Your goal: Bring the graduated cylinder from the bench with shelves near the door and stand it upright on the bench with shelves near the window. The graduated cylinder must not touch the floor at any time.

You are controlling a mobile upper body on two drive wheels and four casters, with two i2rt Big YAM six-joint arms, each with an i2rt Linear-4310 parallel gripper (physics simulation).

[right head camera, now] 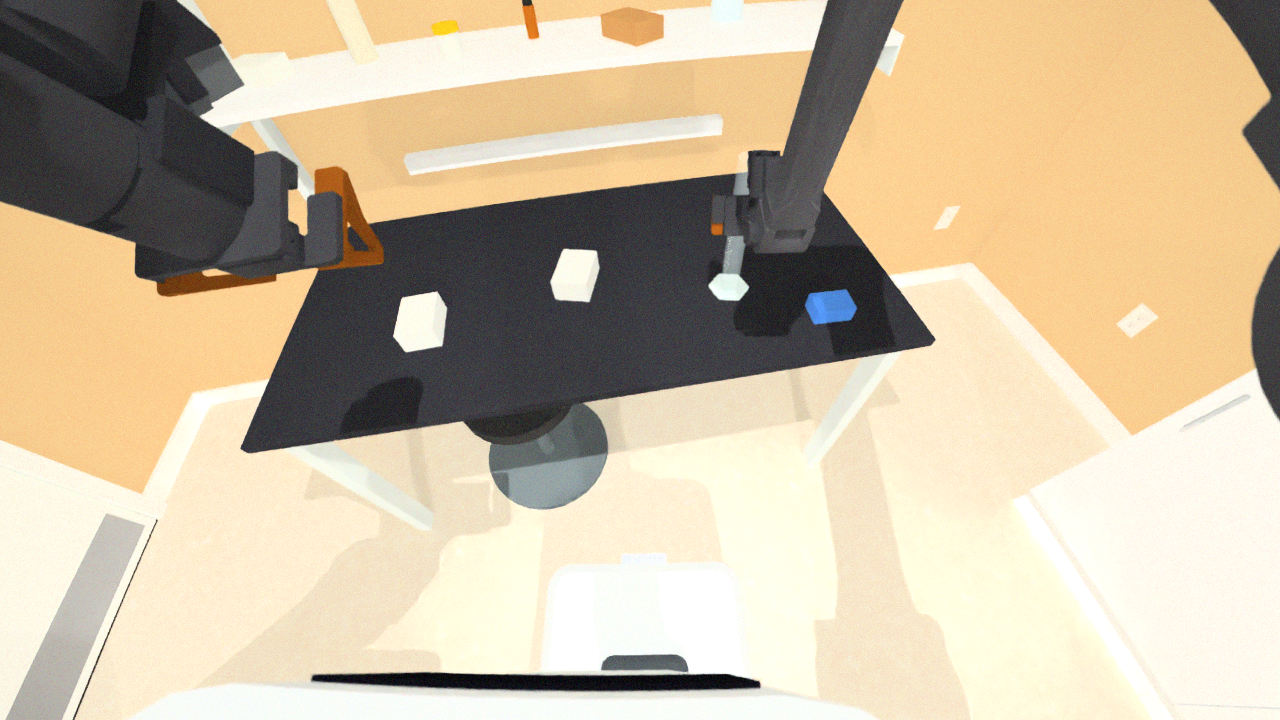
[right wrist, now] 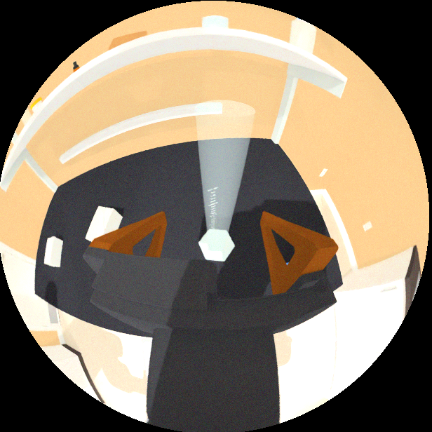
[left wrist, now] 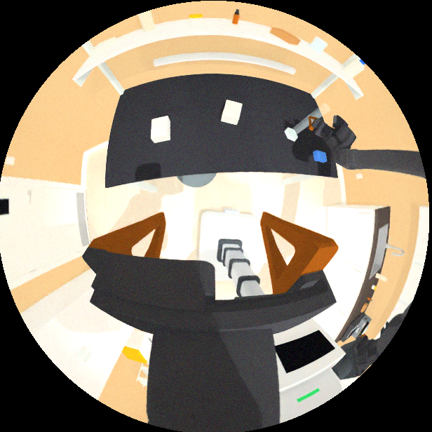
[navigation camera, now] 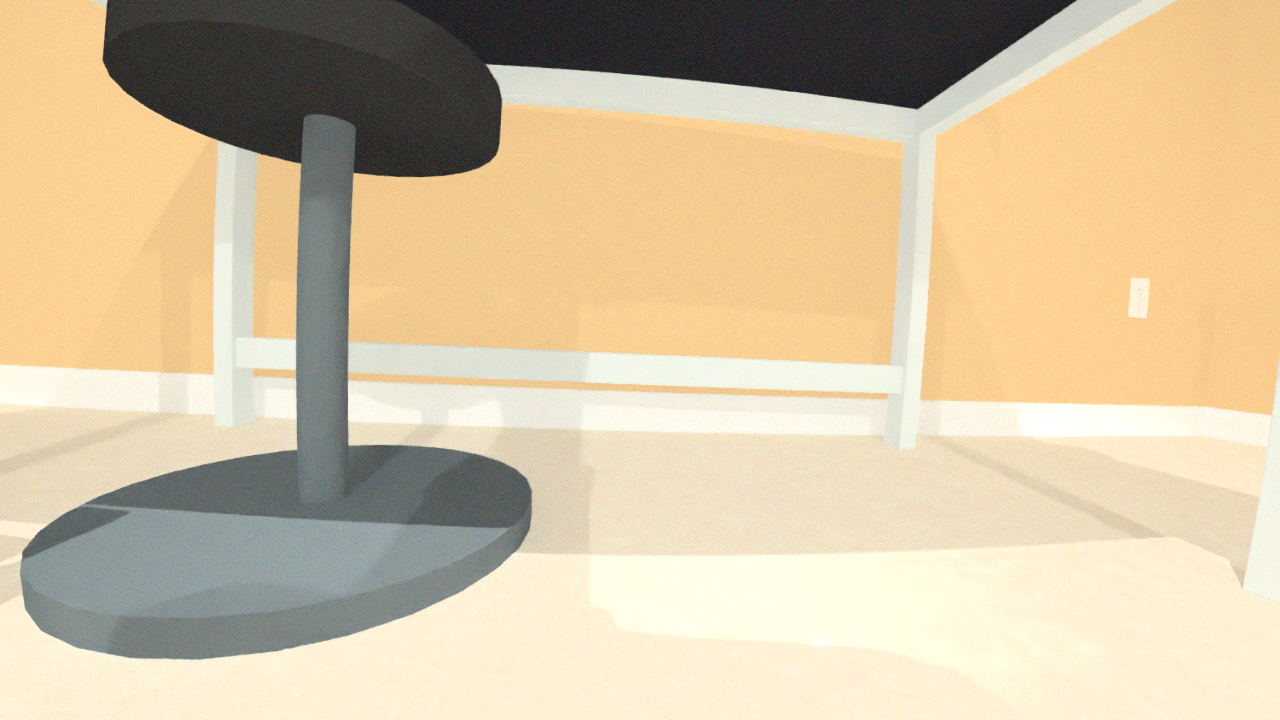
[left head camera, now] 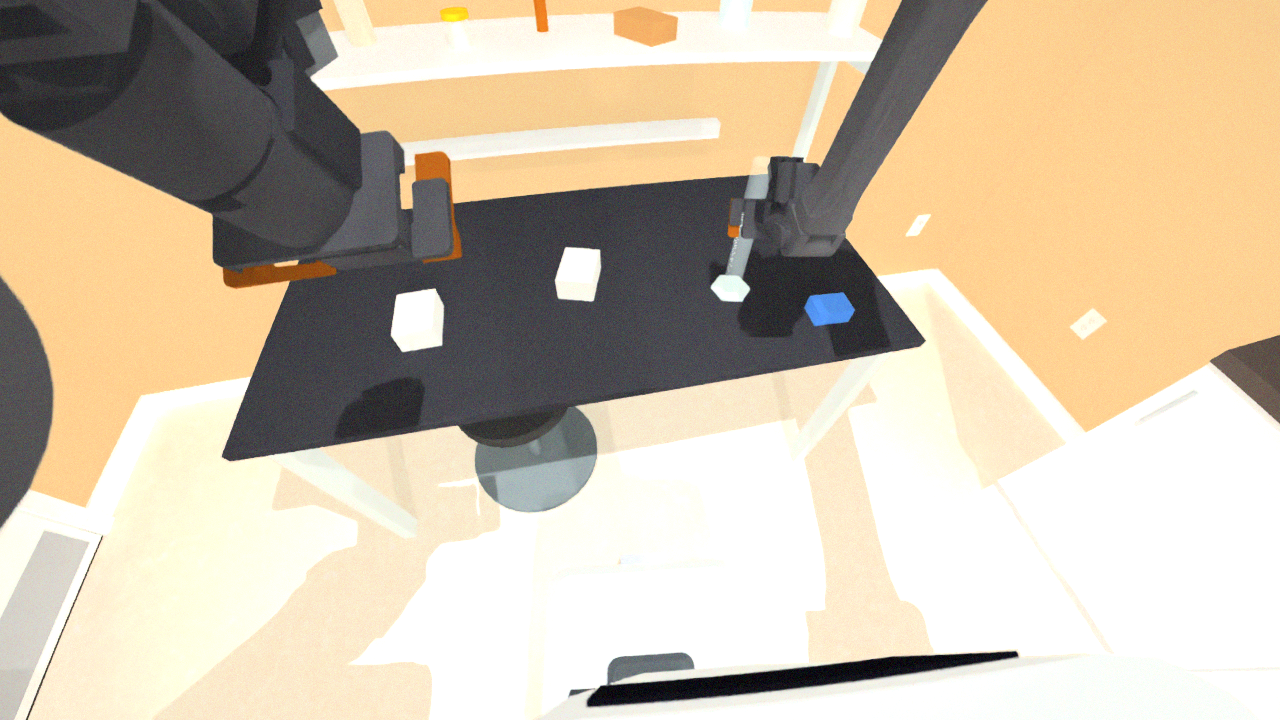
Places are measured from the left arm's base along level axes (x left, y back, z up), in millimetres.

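Pixels of known places: left gripper, fingertip midpoint: (right head camera: 327,264) (left head camera: 396,257); right gripper, fingertip midpoint: (left head camera: 754,212).
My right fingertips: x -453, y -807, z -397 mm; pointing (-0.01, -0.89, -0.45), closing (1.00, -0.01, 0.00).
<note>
Behind a point stands the place of what it marks.
The graduated cylinder (left head camera: 738,259) {x -454, y -831, z -536 mm} (right head camera: 732,257) {x -454, y -831, z -536 mm} (left wrist: 302,122) (right wrist: 222,175), clear with a pale hexagonal base, stands upright on the black top of a bench with shelves (left head camera: 537,358) {x 2, y -651, z -648 mm} (right head camera: 537,358) {x -13, y -651, z -648 mm} (left wrist: 225,155). The frames do not tell whether this bench is near the door or window. My right gripper (left head camera: 747,219) {x -453, y -807, z -397 mm} (right head camera: 735,214) {x -453, y -807, z -397 mm} (right wrist: 213,216) is open, with its orange fingers on either side of the cylinder's tube in the right wrist view and nothing gripped. My left gripper (left head camera: 344,264) (right head camera: 268,273) (left wrist: 212,217) is open and empty, high at the left.
Two white blocks (left head camera: 418,320) {x 255, y -721, z -590 mm} (left head camera: 578,274) {x -87, y -851, z -590 mm} lie left of the cylinder, and a blue block (left head camera: 829,308) {x -669, y -740, z -608 mm} (right head camera: 831,307) {x -673, y -737, z -608 mm} lies to its right. A shelf board (left head camera: 572,53) {x -103, y -1036, z -191 mm} (right head camera: 572,62) {x -134, y -1013, z -193 mm} with bottles and boxes runs above the bench's back. A stool (navigation camera: 324,313) {x 124, y -759, z -1179 mm} (left head camera: 535,474) {x 136, y -678, z -1380 mm} stands partly under the bench.
</note>
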